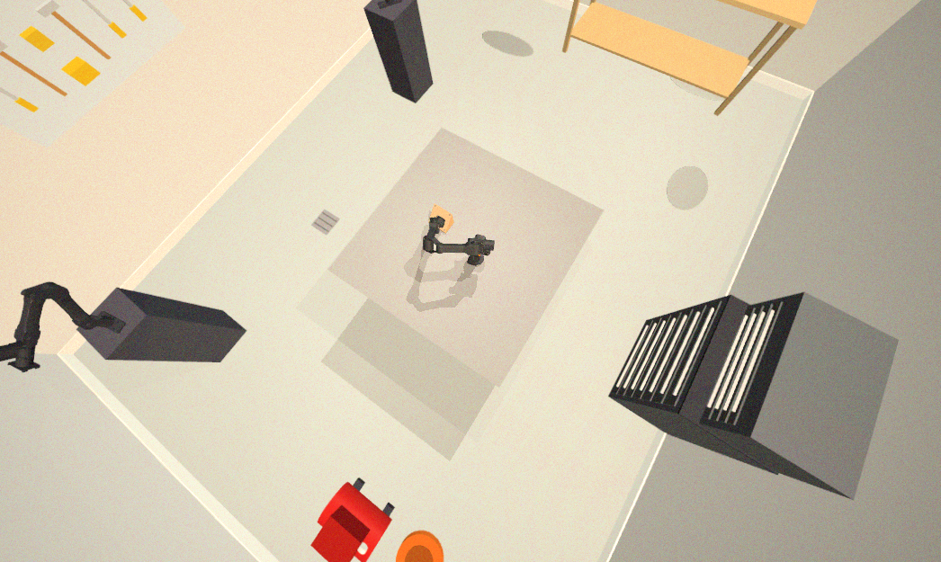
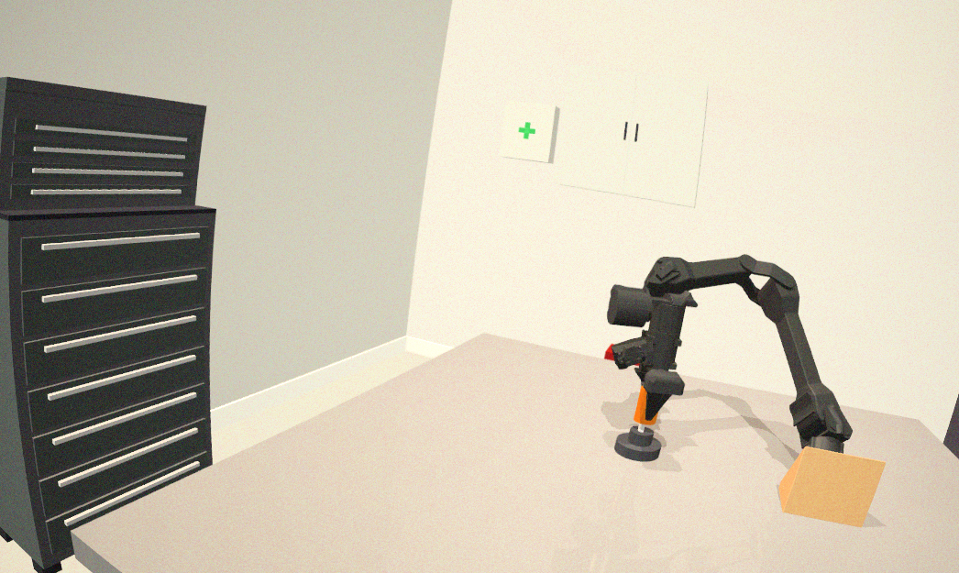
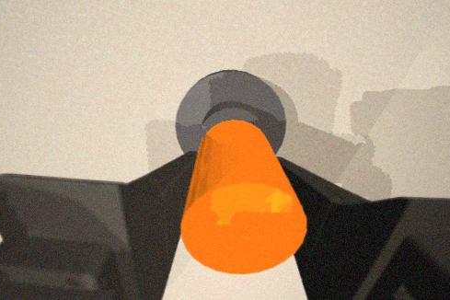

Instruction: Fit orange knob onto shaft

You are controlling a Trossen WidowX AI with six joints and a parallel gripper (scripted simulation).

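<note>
Now: gripper tip 30 mm below the orange knob. Round my gripper tip: dark round pedestal: 40 mm below.
</note>
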